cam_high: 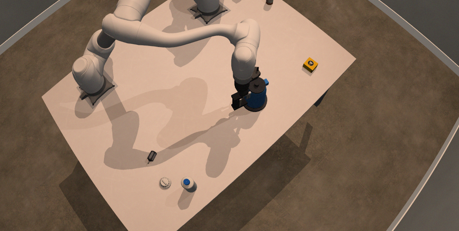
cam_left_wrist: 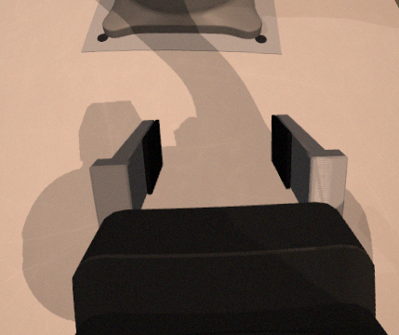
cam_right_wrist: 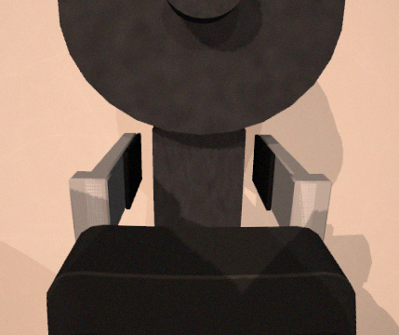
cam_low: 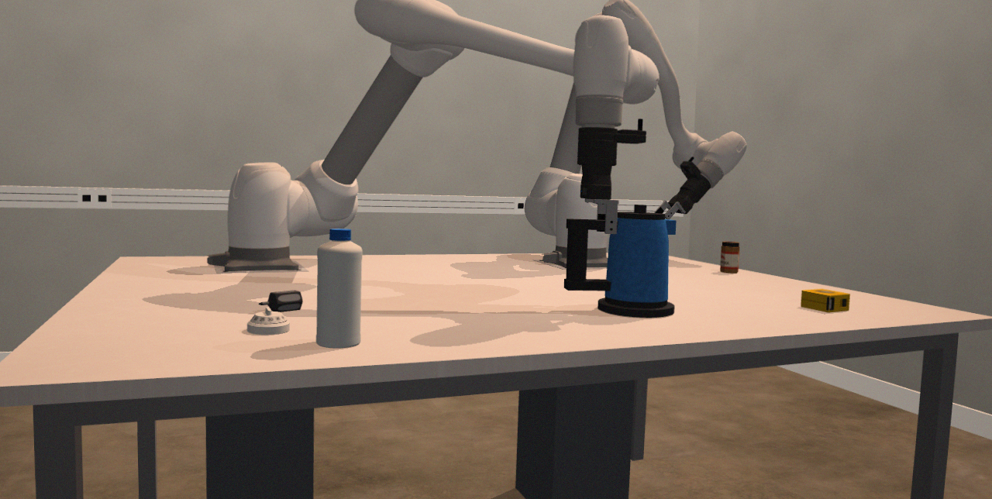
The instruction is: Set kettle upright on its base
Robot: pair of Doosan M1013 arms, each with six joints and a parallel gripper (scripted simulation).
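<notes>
Right now the blue kettle is 1 cm ahead of my right hand, 3 cm to the left of it and 6 cm below it. Round my right hand: round black base (1 cm ahead, 7 cm to the left, 16 cm below); white timer (7 cm ahead, 63 cm to the right, 16 cm below); small dark tool (9 cm behind, 61 cm to the right, 15 cm below).
</notes>
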